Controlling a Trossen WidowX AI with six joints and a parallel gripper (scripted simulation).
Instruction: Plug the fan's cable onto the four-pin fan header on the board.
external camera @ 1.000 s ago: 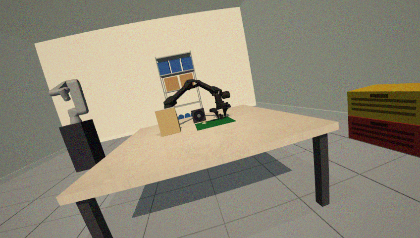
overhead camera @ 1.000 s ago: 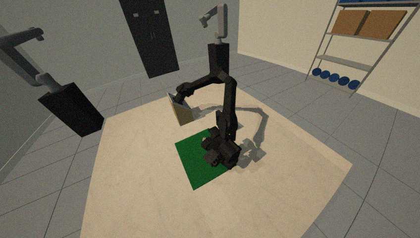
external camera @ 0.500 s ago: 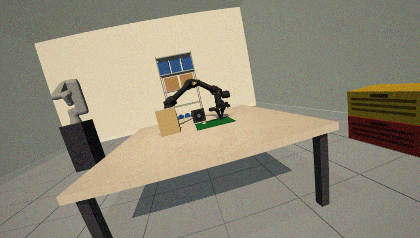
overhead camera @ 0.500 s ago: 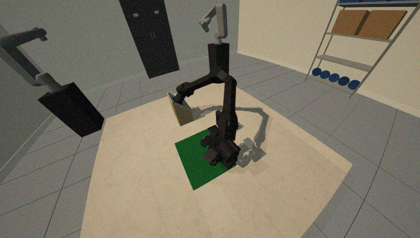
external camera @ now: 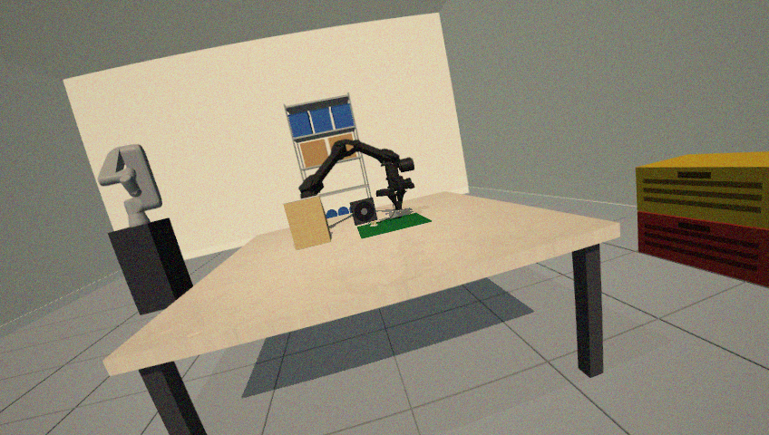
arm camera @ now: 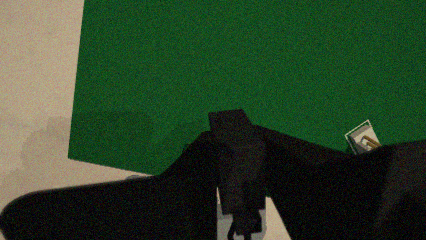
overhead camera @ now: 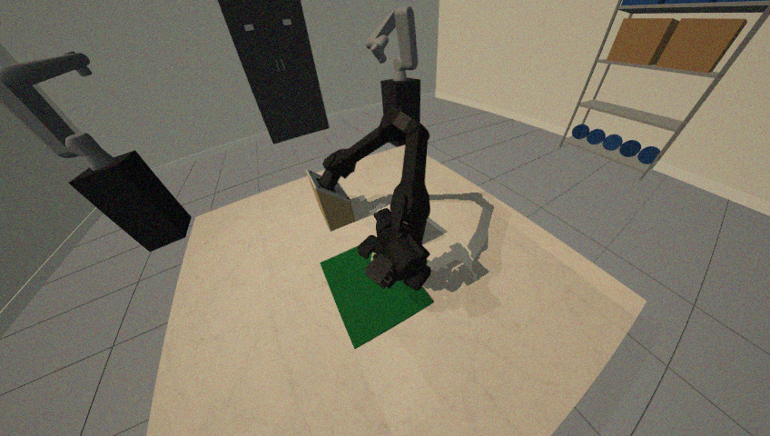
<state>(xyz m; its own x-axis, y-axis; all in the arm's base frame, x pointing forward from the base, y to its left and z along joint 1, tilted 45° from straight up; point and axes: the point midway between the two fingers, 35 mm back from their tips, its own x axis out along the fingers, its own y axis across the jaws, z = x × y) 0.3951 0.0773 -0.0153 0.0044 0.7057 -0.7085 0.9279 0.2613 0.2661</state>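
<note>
Right now my gripper tip is 13 cm past the four-pin header and 6 cm above it. From my gripper tip the other things lie so: black fan (15 cm behind, 15 cm to the left); then green board (6 cm behind, 5 cm to the right, 8 cm below); then black plug (1 cm to the left, 1 cm above).
</note>
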